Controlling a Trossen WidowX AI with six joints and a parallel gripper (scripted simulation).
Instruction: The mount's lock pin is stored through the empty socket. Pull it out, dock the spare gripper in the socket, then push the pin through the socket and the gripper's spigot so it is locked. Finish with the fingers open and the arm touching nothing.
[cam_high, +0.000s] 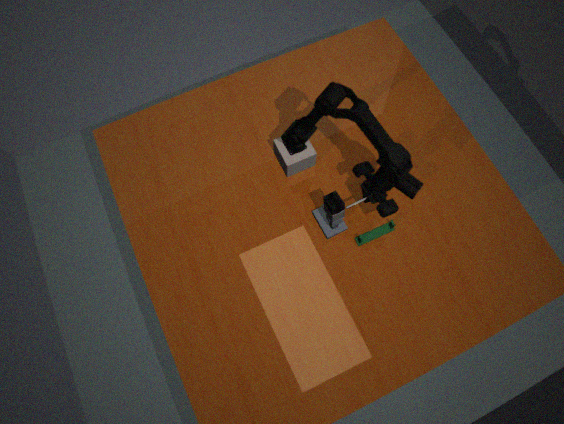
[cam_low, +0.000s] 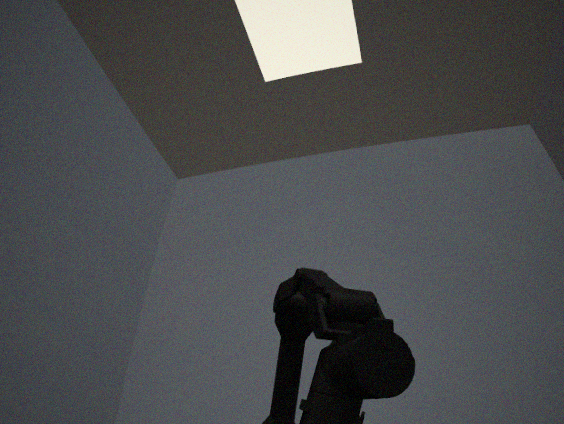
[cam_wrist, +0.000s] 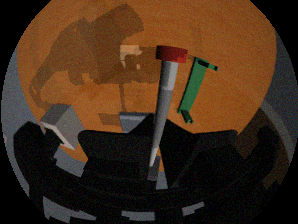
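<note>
Right now my gripper tip is 10 mm past the grey mount, 110 mm to the left of it and 40 mm above it. Round my gripper tip: flat green strip 90 mm ahead, 70 mm below; then spare gripper 10 mm behind, 110 mm to the right, 30 mm above.
</note>
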